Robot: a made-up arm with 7 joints. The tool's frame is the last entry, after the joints.
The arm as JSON. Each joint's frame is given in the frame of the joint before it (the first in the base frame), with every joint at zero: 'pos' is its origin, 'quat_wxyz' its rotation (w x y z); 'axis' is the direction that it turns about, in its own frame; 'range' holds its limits. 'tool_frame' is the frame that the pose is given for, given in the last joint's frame.
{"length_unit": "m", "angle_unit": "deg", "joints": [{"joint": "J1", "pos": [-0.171, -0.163, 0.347], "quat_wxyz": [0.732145, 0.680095, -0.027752, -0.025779], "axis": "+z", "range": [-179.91, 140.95]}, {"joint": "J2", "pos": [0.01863, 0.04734, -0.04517], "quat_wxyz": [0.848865, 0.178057, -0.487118, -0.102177], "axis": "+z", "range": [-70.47, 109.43]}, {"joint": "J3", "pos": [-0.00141, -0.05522, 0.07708], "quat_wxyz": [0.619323, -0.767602, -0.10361, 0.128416], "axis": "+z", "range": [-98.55, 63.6]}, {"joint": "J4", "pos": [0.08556, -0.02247, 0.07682], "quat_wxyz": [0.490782, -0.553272, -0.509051, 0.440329], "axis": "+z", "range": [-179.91, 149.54]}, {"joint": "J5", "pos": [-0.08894, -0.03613, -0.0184], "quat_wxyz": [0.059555, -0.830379, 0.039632, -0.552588], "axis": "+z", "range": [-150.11, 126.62]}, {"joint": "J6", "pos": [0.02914, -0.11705, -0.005], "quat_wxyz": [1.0, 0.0, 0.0, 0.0], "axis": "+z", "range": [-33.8, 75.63]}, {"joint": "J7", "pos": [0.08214, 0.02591, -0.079], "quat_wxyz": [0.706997, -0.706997, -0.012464, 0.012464], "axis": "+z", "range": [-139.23, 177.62]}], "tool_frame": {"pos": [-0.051, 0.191, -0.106], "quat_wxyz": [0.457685, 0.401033, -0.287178, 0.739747]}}
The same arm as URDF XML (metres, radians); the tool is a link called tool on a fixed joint. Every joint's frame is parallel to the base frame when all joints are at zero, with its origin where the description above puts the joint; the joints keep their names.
<robot name="arm">
<joint name="tool_joint" type="fixed"><parent link="link7"/><child link="tool"/><origin xyz="-0.1910 -0.0510 -0.1060" rpy="-0.1121 -1.0279 -2.6156"/></joint>
<joint name="J7" type="revolute"><parent link="link6"/><child link="link7"/><origin xyz="-0.0790 0.0830 0.0230" rpy="0.0000 0.0000 0.0000"/><axis xyz="0 0 1"/><limit lower="-2.4300" upper="3.1001"/></joint>
<joint name="J6" type="revolute"><parent link="link5"/><child link="link6"/><origin xyz="-0.0050 0.0250 -0.1180" rpy="0.0000 0.0000 0.0000"/><axis xyz="1 0 0"/><limit lower="-0.5899" upper="1.3200"/></joint>
<joint name="J5" type="revolute"><parent link="link4"/><child link="link5"/><origin xyz="-0.0770 -0.0450 0.0400" rpy="0.0000 0.0000 0.0000"/><axis xyz="1 0 0"/><limit lower="-2.6199" upper="2.2099"/></joint>
<joint name="J4" type="revolute"><parent link="link3"/><child link="link4"/><origin xyz="0.0210 -0.0820 0.0810" rpy="0.0000 0.0000 0.0000"/><axis xyz="-0.382199 0.907397 -0.174799"/><limit lower="-3.1400" upper="2.6100"/></joint>
<joint name="J3" type="revolute"><parent link="link2"/><child link="link3"/><origin xyz="-0.0680 -0.0120 -0.0650" rpy="0.0000 0.0000 0.0000"/><axis xyz="0.0067 0.051398 0.998656"/><limit lower="-1.7200" upper="1.1100"/></joint>
<joint name="J2" type="revolute"><parent link="link1"/><child link="link2"/><origin xyz="0.0220 0.0470 0.0440" rpy="0.0000 0.0000 0.0000"/><axis xyz="-0.89588 -0.409191 -0.173096"/><limit lower="-1.2299" upper="1.9099"/></joint>
<joint name="J1" type="revolute"><parent link="base"/><child link="link1"/><origin xyz="-0.1710 -0.1630 0.3470" rpy="0.0000 0.0000 0.0000"/><axis xyz="-0.075702 -0.994425 0.073402"/><limit lower="-3.1400" upper="2.4600"/></joint>
<link name="base"/>
<link name="link1"/>
<link name="link2"/>
<link name="link3"/>
<link name="link4"/>
<link name="link5"/>
<link name="link6"/>
<link name="link7"/>
<link name="tool"/>
</robot>

